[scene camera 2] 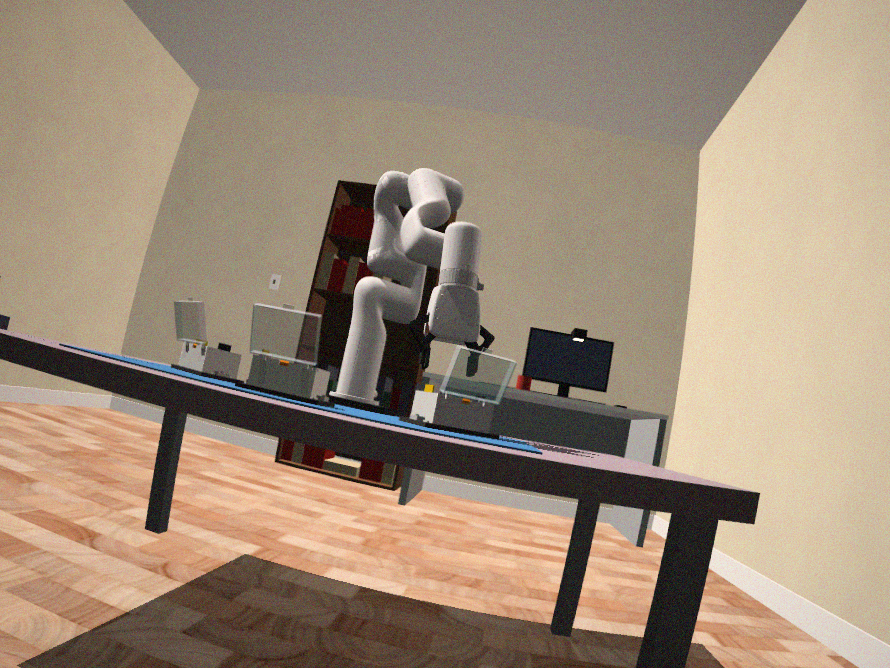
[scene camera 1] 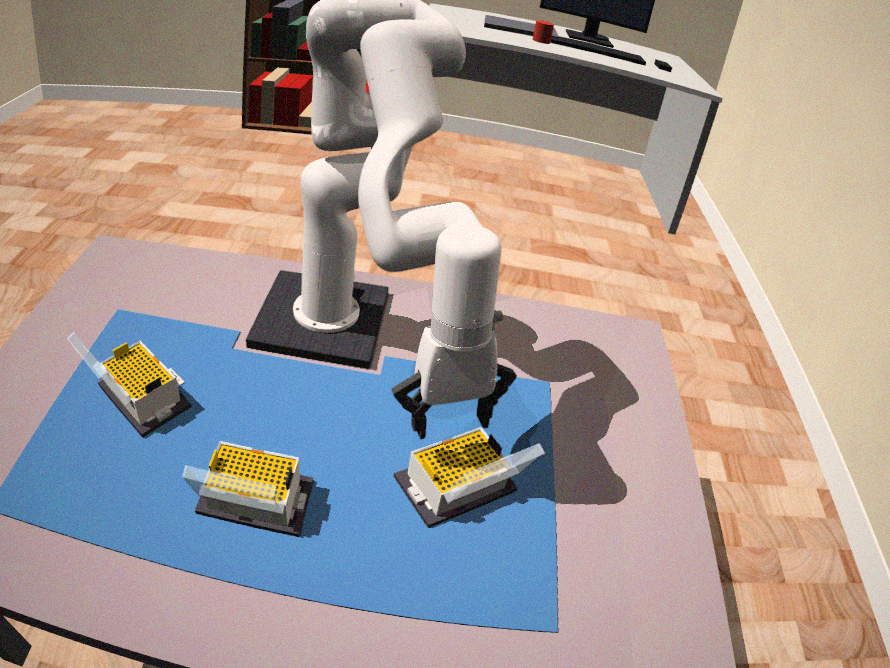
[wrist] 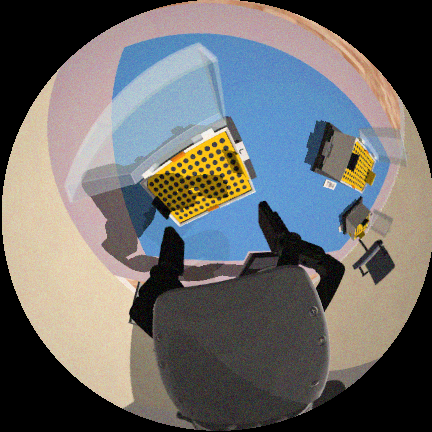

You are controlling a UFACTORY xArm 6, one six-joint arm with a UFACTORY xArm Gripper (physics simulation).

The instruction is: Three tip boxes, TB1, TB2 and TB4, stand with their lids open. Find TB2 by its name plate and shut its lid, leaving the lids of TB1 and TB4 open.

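Seen in the pictures: gripper, fingertip midpoint: (scene camera 2: pixel 447 372) (scene camera 1: pixel 451 427) (wrist: pixel 216 223); arm's base at its link origin: (scene camera 2: pixel 353 400) (scene camera 1: pixel 326 311).
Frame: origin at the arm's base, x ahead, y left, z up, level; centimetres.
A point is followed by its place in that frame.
Note:
TB2 (scene camera 1: pixel 140 373) (scene camera 2: pixel 219 361) {x 35.6, y -15.9, z 2.1 cm} (wrist: pixel 356 217) {x 33.8, y -15.1, z 2.2 cm} stands at the far left in scene camera 1, its clear lid (scene camera 1: pixel 86 354) {x 40.1, y -24.1, z 12.8 cm} (scene camera 2: pixel 190 321) {x 40.4, y -22.1, z 8.8 cm} (wrist: pixel 382 222) {x 39.8, y -23.6, z 9.4 cm} open; its name plate is too small to read. TB4 (scene camera 1: pixel 251 470) (scene camera 2: pixel 283 377) {x 46.7, y 7.2, z 1.8 cm} (wrist: pixel 337 152) {x 41.8, y 11.9, z 1.7 cm} stands in the middle, lid (scene camera 2: pixel 286 334) {x 50.0, y 7.9, z 8.8 cm} (wrist: pixel 385 142) open, its plate (wrist: pixel 329 184) {x 36.0, y 4.8, z -1.3 cm} legible in the wrist view. TB1 (scene camera 1: pixel 460 463) {x 29.2, y 32.5, z 4.2 cm} (scene camera 2: pixel 463 414) (wrist: pixel 200 180) {x 29.2, y 32.3, z 4.2 cm} stands at the right, lid (scene camera 1: pixel 528 458) {x 32.4, y 41.1, z 12.6 cm} (scene camera 2: pixel 478 373) {x 34.7, y 37.5, z 9.2 cm} (wrist: pixel 150 110) {x 35.6, y 36.8, z 10.1 cm} open, its name plate hidden. My gripper (scene camera 1: pixel 451 429) {x 27.3, y 29.9, z 9.0 cm} (scene camera 2: pixel 448 368) {x 27.3, y 29.9, z 9.0 cm} (wrist: pixel 216 223) {x 27.3, y 29.9, z 9.0 cm} is open and empty, above and just behind TB1, far from TB2.
All three boxes stand on the blue mat (scene camera 1: pixel 359 560) {x 46.7, y 23.6, z -1.5 cm} (wrist: pixel 270 90) {x 44.5, y 26.7, z -1.5 cm}. The arm's dark base plate (scene camera 1: pixel 269 327) {x 8.8, y -7.7, z 0.1 cm} is at the mat's back edge. TB4 stands between TB1 and TB2. A desk (scene camera 1: pixel 668 133) and a bookshelf (scene camera 1: pixel 245 86) are beyond the table.

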